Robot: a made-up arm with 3 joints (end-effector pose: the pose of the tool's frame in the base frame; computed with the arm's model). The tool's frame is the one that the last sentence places. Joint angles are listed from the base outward.
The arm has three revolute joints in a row. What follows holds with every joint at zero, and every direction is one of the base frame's.
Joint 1 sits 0.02 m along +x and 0.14 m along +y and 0.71 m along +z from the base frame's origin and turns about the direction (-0.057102, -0.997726, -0.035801).
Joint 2 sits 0.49 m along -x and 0.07 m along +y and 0.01 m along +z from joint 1 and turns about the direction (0.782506, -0.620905, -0.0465).
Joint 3 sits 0.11 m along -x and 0.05 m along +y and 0.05 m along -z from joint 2 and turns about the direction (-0.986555, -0.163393, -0.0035).
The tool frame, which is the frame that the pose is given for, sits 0.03 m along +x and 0.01 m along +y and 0.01 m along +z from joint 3; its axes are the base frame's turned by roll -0.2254, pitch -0.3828 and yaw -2.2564 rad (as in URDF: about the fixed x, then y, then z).
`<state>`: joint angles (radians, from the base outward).
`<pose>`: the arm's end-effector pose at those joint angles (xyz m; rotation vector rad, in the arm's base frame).
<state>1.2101 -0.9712 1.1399</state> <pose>-0.1693 0.2356 0.1411 0.7252 1.9007 1.8083</pose>
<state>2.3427 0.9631 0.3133</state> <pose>0.4265 0.2612 0.3300 2.4575 -0.9331 -0.6315</pose>
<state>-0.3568 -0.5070 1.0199</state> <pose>-0.5427 0.2463 0.8863 -1.4697 -1.2828 -1.4242</pose>
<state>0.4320 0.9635 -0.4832</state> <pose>-0.4655 0.2993 0.4651 0.9831 0.6479 -1.5339</pose>
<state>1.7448 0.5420 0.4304</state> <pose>0.1553 0.2718 0.1656 1.9248 -0.9506 -1.8294</pose>
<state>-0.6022 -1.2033 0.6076</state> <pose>-0.4765 0.2193 1.0489 -1.9581 -1.0105 -0.6954</pose>
